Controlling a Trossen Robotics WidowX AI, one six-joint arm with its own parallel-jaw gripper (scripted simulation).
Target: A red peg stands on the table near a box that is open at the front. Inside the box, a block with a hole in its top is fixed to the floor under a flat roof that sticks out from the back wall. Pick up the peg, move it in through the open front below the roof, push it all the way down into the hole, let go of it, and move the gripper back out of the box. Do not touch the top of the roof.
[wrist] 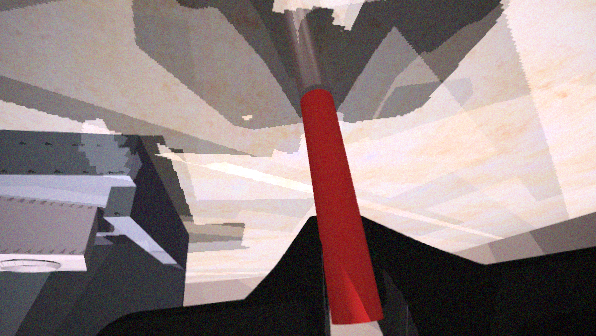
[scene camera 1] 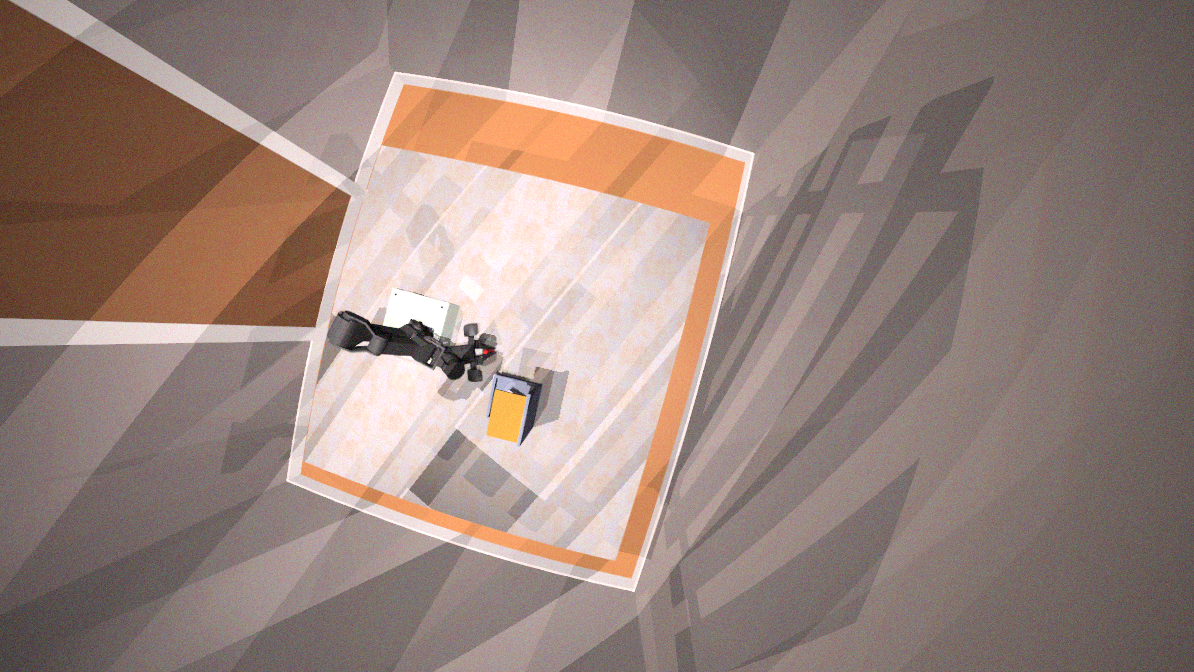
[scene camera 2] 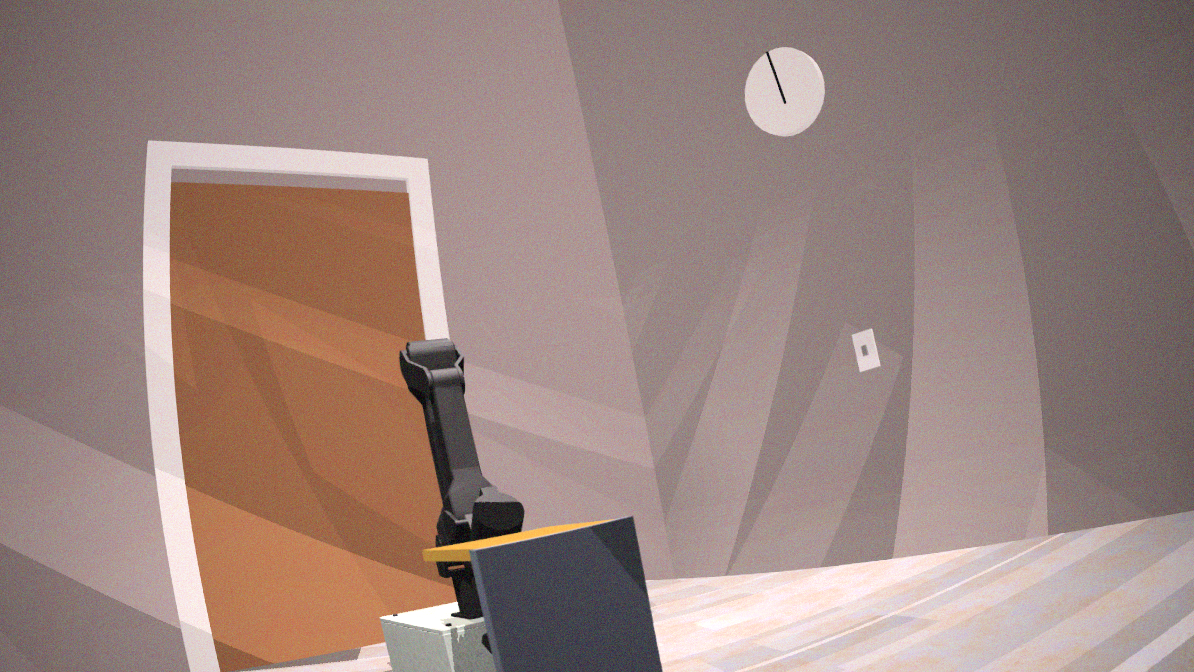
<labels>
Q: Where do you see a red peg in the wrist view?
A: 353,295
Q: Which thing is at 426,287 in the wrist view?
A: My gripper.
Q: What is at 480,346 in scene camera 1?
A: My gripper.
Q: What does my gripper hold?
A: A red peg.
</labels>
